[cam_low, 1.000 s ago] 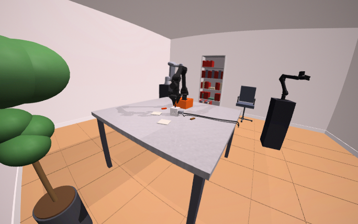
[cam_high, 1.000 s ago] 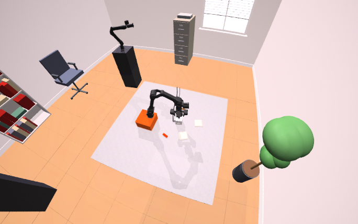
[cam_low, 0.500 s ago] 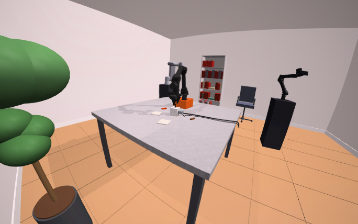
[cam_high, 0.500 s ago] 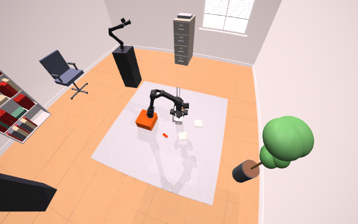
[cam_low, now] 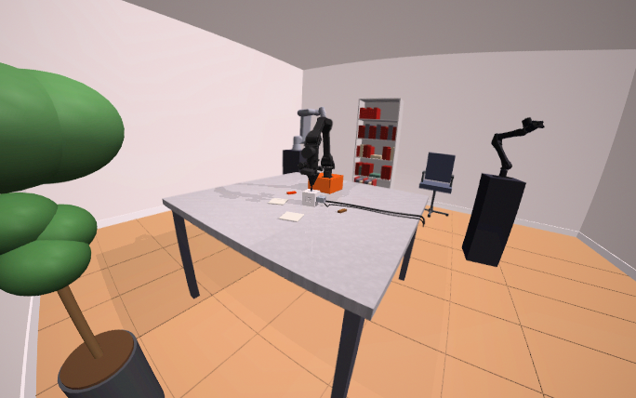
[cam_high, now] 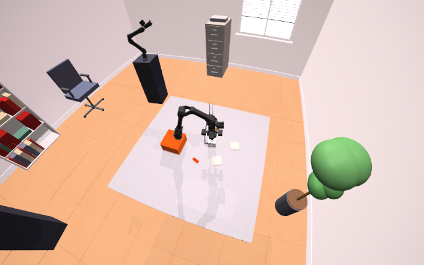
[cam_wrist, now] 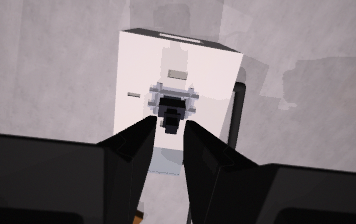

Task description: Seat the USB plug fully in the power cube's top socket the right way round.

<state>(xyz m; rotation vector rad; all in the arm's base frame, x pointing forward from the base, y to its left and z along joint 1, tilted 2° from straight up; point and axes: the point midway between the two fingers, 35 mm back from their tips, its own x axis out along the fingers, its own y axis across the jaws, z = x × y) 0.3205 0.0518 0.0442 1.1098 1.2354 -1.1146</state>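
Now: the usb socket 4 cm below my gripper tip. From my gripper tip the other things lie so: black usb plug: 2 cm below; red block: 21 cm to the right, 12 cm behind, 10 cm below; brown block: 19 cm to the left, 10 cm below, 2 cm ahead.
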